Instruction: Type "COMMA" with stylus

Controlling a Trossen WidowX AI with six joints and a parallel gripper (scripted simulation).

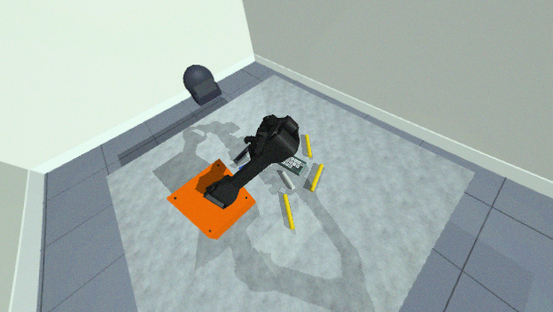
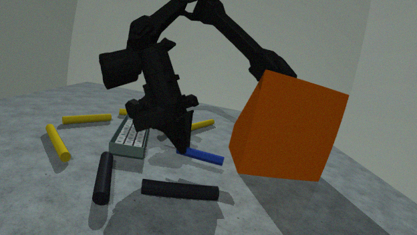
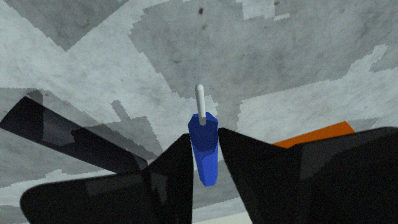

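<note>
Right now the grey stylus tip is 40 mm ahead of my gripper tip. The rest, counted from my gripper tip: blue stylus (right at my gripper tip); white rod (80 mm ahead, 180 mm to the right, 30 mm below).
</note>
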